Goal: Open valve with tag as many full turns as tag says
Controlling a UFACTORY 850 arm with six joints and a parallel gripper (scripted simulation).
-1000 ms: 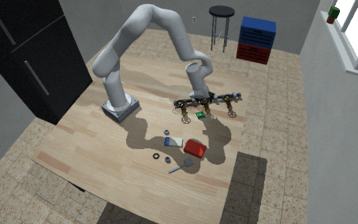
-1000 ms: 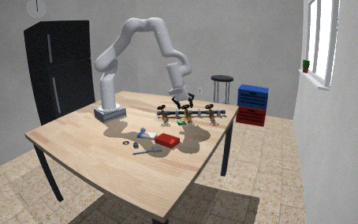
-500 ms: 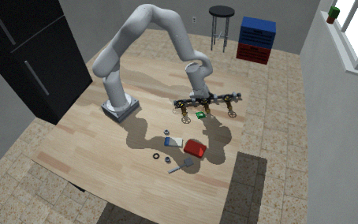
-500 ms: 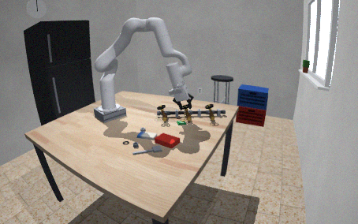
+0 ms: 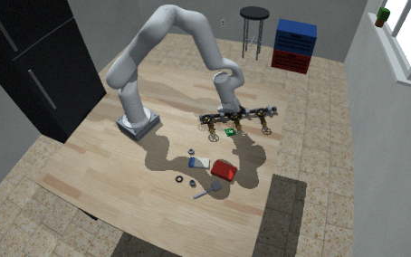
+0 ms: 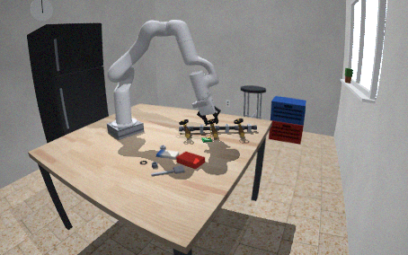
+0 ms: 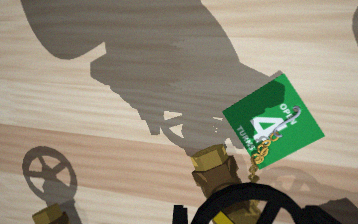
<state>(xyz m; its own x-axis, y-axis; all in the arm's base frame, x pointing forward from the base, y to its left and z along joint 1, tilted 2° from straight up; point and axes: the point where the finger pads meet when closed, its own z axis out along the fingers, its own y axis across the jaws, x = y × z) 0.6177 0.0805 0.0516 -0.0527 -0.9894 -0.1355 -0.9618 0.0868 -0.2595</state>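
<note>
Right now my hand is 10 cm above the green tag, 5 cm to the left of it and 3 cm past it. The rest, counted from my hand: grey scraper: 44 cm to the right, 10 cm below, 6 cm behind; then red box: 33 cm to the right, 9 cm below, 1 cm behind; then white block: 30 cm to the right, 15 cm behind, 10 cm below.
</note>
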